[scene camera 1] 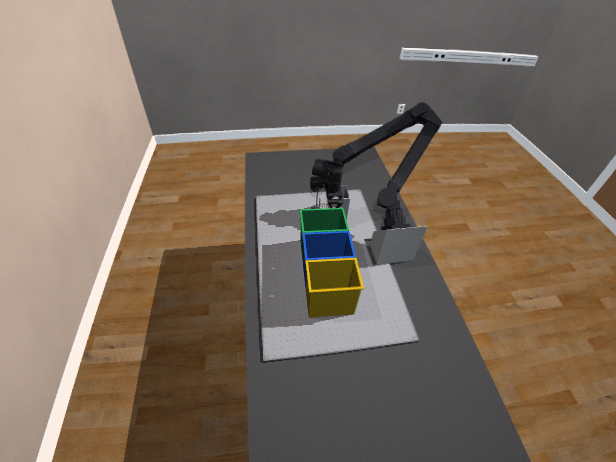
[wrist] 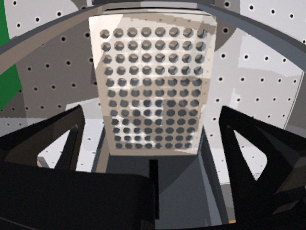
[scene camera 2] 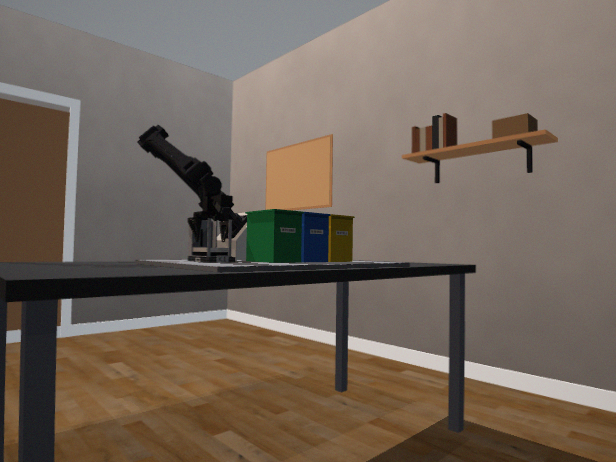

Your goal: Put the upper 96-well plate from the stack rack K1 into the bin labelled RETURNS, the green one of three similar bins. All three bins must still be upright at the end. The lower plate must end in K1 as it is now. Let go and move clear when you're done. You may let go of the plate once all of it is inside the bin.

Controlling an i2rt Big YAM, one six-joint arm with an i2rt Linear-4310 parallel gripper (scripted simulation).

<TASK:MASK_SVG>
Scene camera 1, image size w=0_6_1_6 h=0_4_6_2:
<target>yellow bin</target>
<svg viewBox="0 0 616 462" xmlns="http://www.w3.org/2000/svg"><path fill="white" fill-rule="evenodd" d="M355 259L342 258L306 261L306 297L309 318L351 315L355 313L361 290L364 290L358 263Z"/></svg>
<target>blue bin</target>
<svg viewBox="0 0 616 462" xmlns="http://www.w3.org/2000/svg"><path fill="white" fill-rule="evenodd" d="M348 232L336 231L303 234L305 287L307 275L306 261L356 258L351 235Z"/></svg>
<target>green bin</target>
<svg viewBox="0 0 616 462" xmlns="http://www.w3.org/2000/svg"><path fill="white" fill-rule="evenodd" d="M344 210L341 208L303 209L300 211L302 260L304 246L302 234L336 231L349 232Z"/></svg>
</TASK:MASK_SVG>
